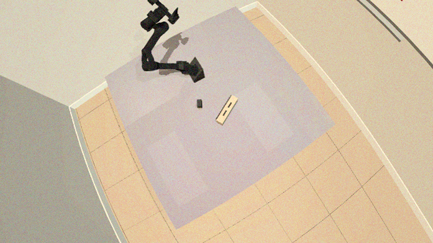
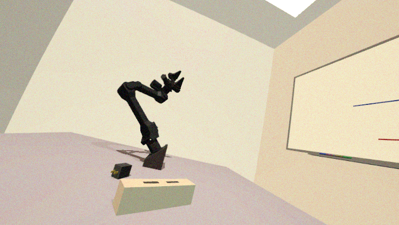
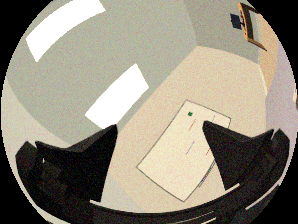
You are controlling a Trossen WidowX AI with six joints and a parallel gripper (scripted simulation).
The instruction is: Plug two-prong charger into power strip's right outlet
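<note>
Now: the two-prong charger 35 cm ahead of my gripper tip, 12 cm to the right of it and 56 cm below it.
</note>
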